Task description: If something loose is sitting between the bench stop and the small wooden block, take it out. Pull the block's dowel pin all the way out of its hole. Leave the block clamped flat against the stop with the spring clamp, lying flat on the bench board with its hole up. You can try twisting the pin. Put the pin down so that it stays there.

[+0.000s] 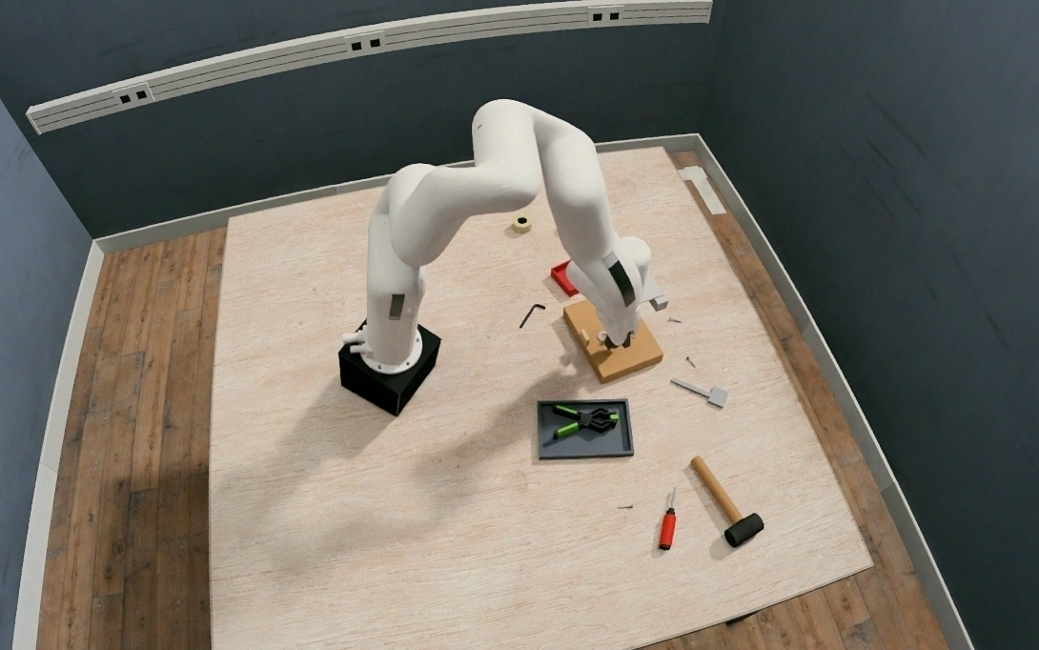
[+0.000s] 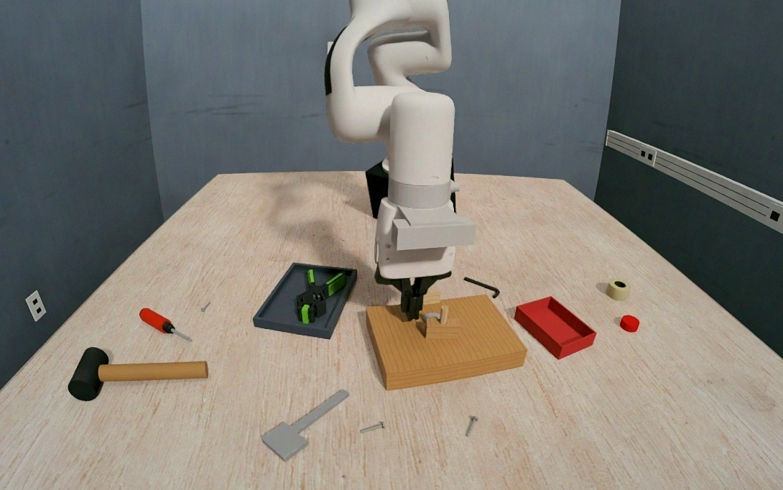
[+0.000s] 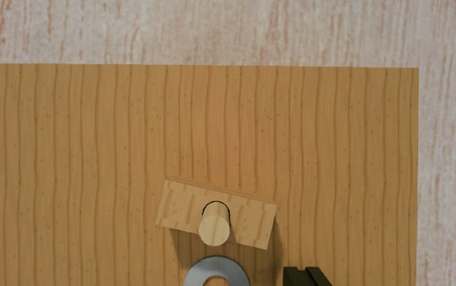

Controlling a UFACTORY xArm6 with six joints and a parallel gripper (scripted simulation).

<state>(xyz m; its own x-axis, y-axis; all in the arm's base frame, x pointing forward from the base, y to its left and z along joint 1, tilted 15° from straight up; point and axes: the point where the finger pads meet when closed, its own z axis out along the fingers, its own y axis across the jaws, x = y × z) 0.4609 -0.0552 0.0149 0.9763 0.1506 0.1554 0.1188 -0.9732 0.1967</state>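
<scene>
Right now my hand is 30 mm to the right of the washer and 30 mm above it. The rest, counted from my hand: grey tray: 110 mm behind, 160 mm to the right, 60 mm below; then small wooden block: 30 mm ahead, 40 mm to the left, 20 mm below; then dowel pin: 30 mm ahead, 40 mm to the left, 10 mm below.
</scene>
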